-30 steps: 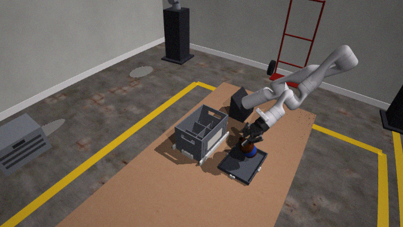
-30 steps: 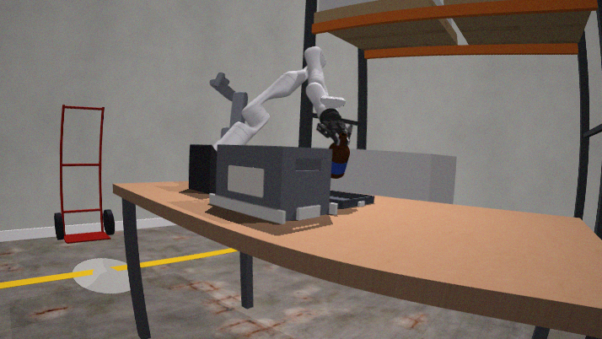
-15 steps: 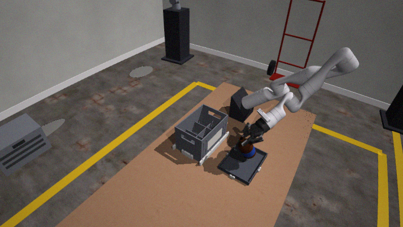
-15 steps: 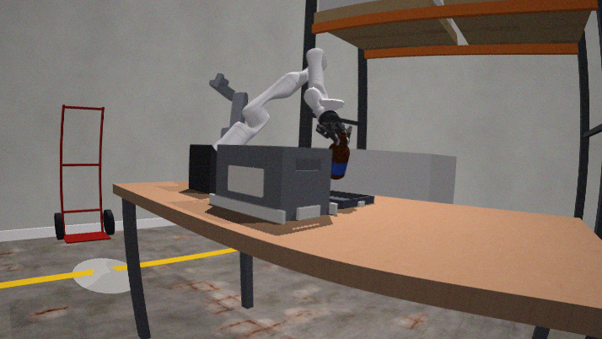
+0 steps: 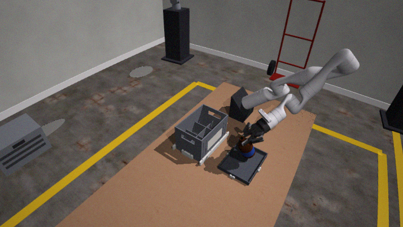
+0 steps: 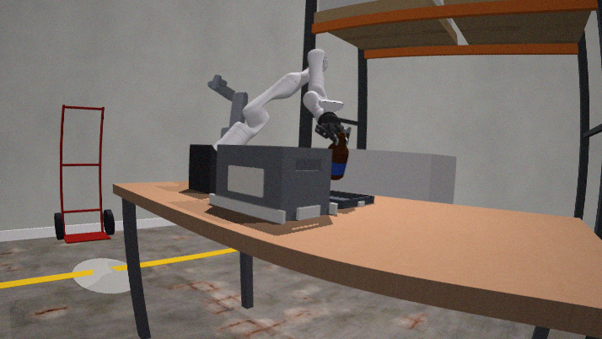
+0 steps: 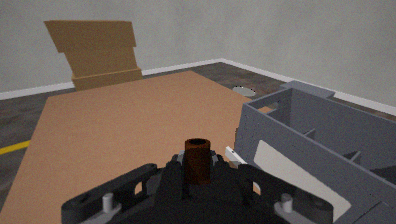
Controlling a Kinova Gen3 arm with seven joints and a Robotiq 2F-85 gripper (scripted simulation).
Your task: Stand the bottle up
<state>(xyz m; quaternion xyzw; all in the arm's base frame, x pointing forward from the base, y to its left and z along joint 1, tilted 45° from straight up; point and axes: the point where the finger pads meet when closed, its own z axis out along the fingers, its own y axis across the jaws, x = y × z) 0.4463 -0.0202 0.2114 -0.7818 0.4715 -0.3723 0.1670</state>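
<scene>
Now: the brown bottle 2 cm behind my hand, 1 cm to the left of it and 5 cm below it. Round my hand: grey crate: 6 cm behind, 27 cm to the right, 12 cm below; then dark tray: 4 cm behind, 2 cm to the left, 19 cm below.
</scene>
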